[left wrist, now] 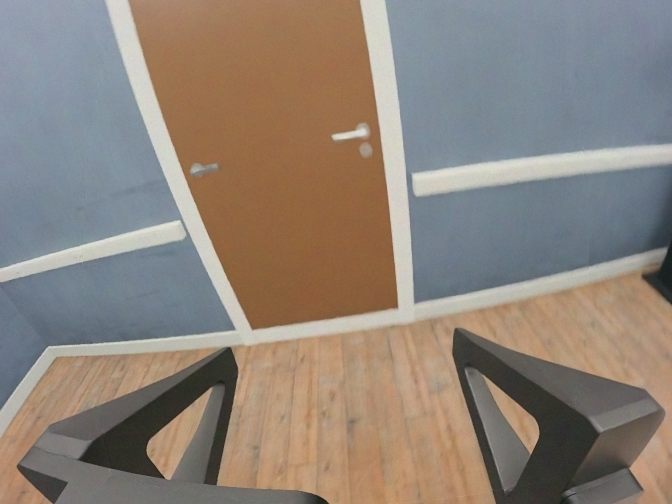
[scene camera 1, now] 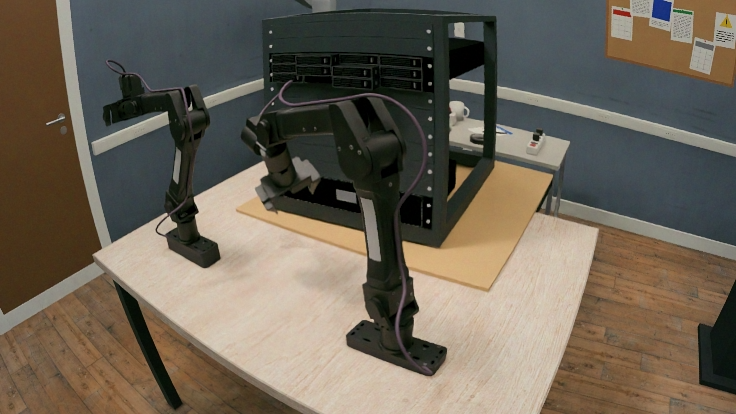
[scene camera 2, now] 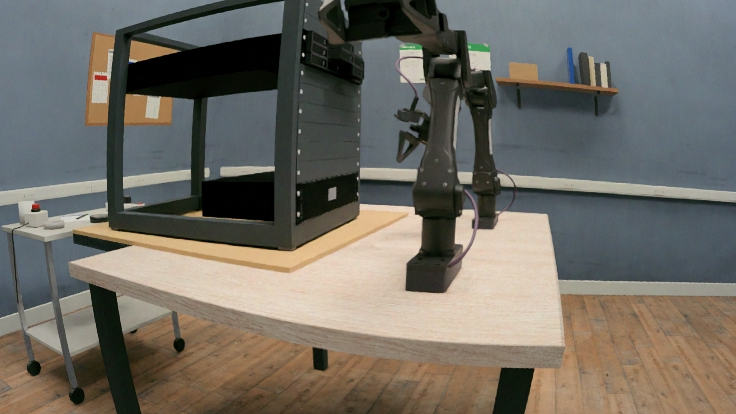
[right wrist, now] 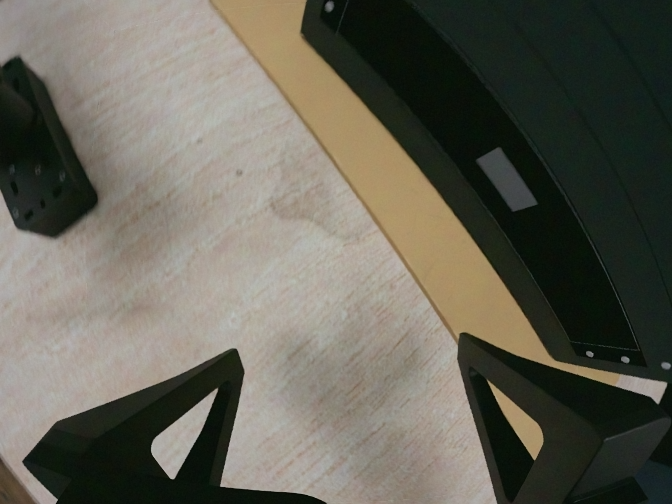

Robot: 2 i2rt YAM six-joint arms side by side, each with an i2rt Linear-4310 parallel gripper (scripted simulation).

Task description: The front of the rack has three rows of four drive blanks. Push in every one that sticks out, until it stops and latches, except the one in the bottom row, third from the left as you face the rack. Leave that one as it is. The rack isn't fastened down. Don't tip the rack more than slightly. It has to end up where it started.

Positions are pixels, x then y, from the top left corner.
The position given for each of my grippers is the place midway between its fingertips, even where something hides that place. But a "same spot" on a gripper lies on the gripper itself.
my right gripper: scene camera 1 293,201; scene camera 2; right wrist; not seen in the left wrist view (out of frame)
black rack: scene camera 1 426,217; scene camera 2; right wrist; not seen in the left wrist view (out of frame)
same spot on black rack: (right wrist: 539,131) = (scene camera 2: 329,172)
same spot on my right gripper: (right wrist: 595,435) = (scene camera 2: 404,132)
